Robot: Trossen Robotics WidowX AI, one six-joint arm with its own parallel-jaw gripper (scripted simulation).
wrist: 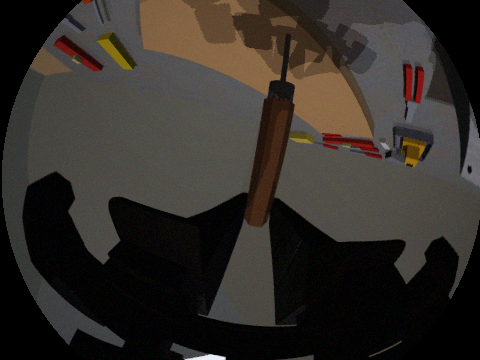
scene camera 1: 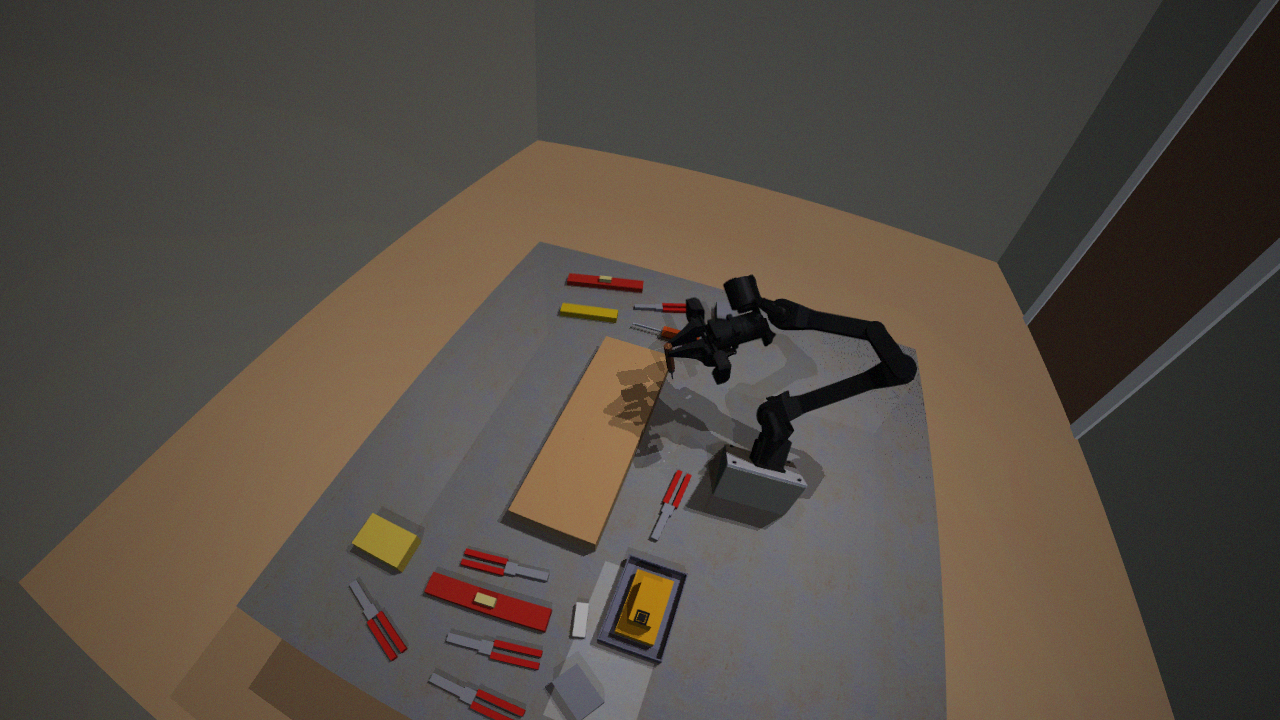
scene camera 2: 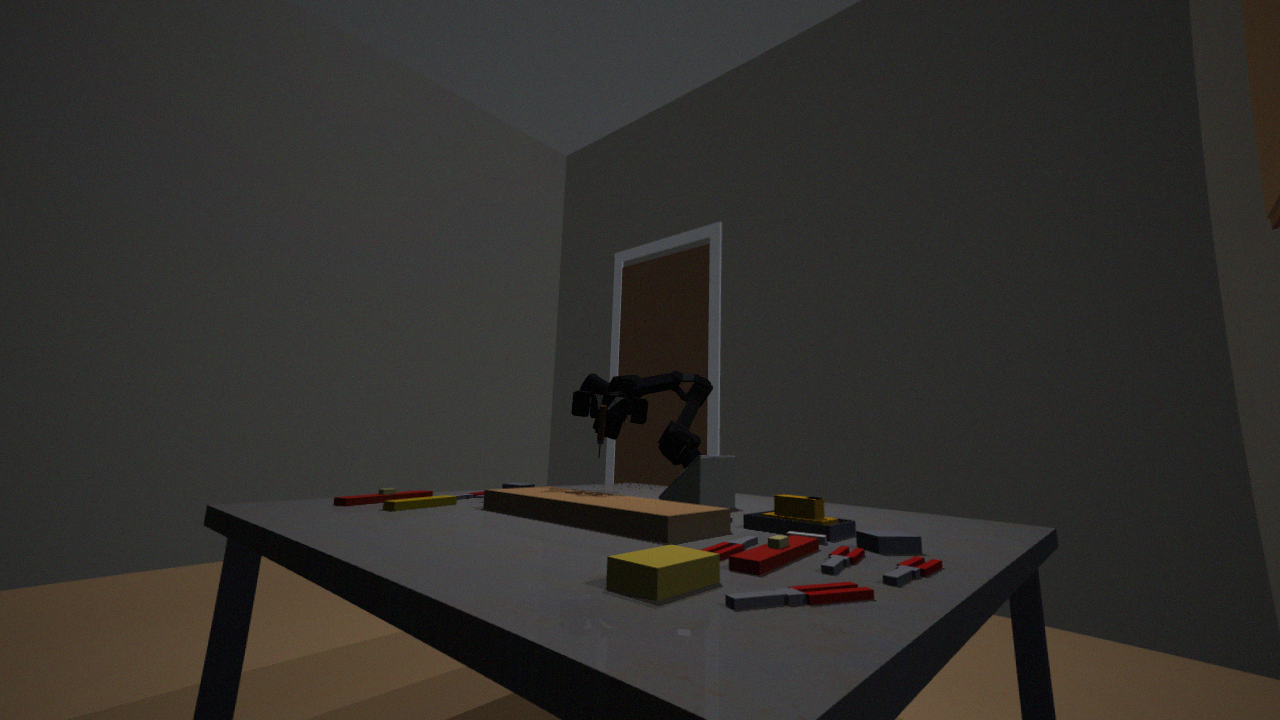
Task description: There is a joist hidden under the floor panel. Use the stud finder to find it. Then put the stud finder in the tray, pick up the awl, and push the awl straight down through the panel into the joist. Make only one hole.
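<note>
In scene camera 1, the gripper [scene camera 1: 666,350] shares the scene with a yellow stud finder [scene camera 1: 644,608], a yellow block [scene camera 1: 380,538] and a yellow bar [scene camera 1: 580,311]. The same view shows a red level [scene camera 1: 511,609] and a red level [scene camera 1: 601,282], along with a grey tray [scene camera 1: 607,635]. In the wrist view, the gripper [wrist: 259,201] is seen carrying an awl [wrist: 275,124]. Scene camera 2 shows the gripper [scene camera 2: 602,411] as well, together with a grey block [scene camera 2: 880,542] and the grey tray [scene camera 2: 845,528].
</note>
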